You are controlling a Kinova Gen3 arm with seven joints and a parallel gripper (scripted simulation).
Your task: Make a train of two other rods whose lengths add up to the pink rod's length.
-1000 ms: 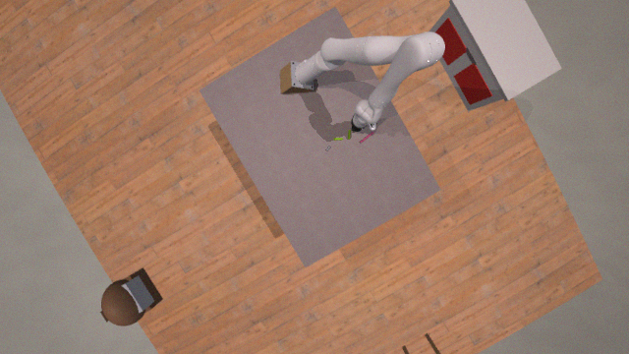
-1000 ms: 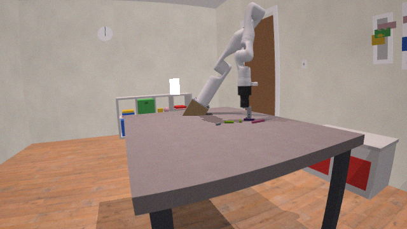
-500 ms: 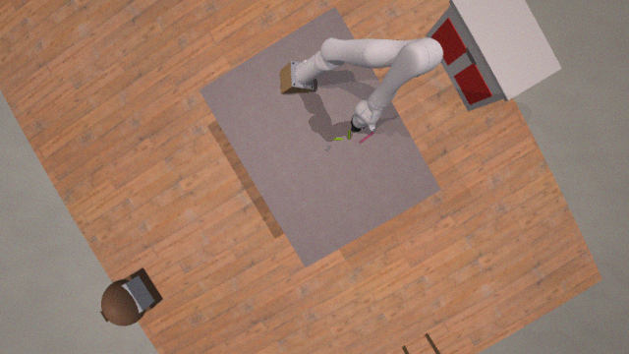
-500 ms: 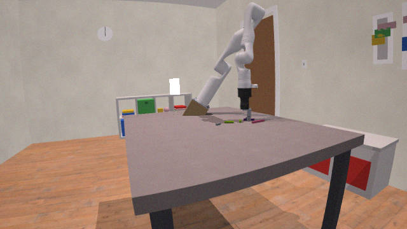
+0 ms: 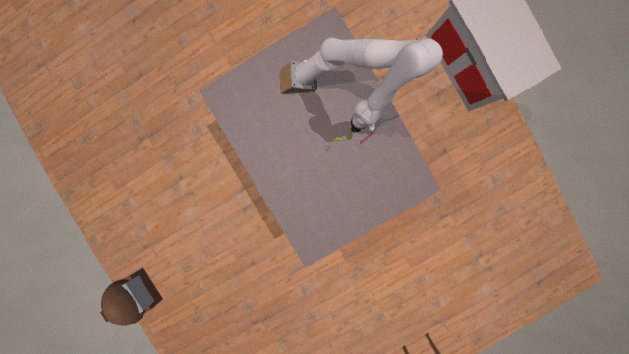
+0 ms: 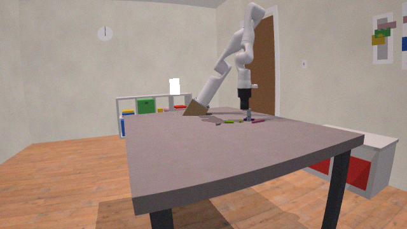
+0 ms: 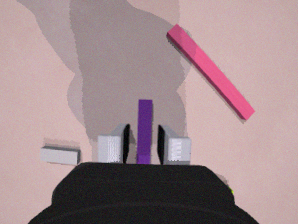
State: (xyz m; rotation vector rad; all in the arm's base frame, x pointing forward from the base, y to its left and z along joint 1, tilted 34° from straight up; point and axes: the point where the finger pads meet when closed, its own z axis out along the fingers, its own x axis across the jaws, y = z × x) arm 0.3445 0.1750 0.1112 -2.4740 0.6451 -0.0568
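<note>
My hand is 1 cm above the purple rod. The rest, counted from my hand: dark grey rod: 6 cm ahead, 20 cm to the right, 1 cm below; then pink rod: 7 cm ahead, 2 cm to the left, 1 cm below.
</note>
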